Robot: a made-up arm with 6 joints.
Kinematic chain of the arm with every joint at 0, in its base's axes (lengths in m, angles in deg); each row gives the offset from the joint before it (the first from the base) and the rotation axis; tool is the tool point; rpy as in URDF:
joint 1: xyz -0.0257 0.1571 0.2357 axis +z
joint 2: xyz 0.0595 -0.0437 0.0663 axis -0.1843 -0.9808 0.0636
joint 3: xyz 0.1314 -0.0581 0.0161 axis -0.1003 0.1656 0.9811
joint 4: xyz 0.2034 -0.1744 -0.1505 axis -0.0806 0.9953 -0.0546
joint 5: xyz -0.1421 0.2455 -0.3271 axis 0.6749 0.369 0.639
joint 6: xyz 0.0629 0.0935 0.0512 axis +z
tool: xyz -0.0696 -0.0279 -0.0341 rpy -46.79 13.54 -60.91
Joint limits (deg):
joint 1: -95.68..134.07
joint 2: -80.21..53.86
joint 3: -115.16..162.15
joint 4: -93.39..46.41
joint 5: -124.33..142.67
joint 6: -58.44..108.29
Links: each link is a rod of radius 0.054 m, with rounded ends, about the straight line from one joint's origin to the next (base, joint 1, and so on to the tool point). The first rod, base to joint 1, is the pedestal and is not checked.
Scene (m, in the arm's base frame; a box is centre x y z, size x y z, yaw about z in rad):
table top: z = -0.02
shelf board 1: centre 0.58 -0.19 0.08 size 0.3 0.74 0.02 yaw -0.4
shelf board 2: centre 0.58 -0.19 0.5 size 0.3 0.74 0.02 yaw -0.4
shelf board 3: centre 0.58 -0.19 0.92 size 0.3 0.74 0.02 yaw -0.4
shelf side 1: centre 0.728 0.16 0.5 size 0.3 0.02 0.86 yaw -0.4
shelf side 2: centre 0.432 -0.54 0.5 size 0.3 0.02 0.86 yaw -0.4
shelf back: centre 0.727 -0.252 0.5 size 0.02 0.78 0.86 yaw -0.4
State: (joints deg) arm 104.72 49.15 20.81 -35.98 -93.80 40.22
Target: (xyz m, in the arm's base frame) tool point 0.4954 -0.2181 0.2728
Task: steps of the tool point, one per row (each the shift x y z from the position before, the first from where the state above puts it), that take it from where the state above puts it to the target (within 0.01 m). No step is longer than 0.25 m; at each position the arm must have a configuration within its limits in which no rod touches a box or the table.
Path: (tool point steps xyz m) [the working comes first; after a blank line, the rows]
Joints at the target: -28.91 45.10 -14.36 -24.94 -95.45 50.78
Straight joint move there: touches shelf side 1.

1: 0.2461 0.0000 -0.0256
2: 0.1925 -0.1007 -0.0218
3: 0.1059 -0.1495 -0.0129
4: 0.0220 -0.1458 0.0016
5: 0.0518 -0.1236 0.0209
6: 0.0015 -0.1360 0.0227
7: -0.0466 -0.1235 0.0239
8: -0.0796 -0.0945 0.0253
9: 0.0670 -0.0573 -0.0282
10: 0.0789 -0.0392 0.0013
11: 0.0885 -0.0026 0.0269

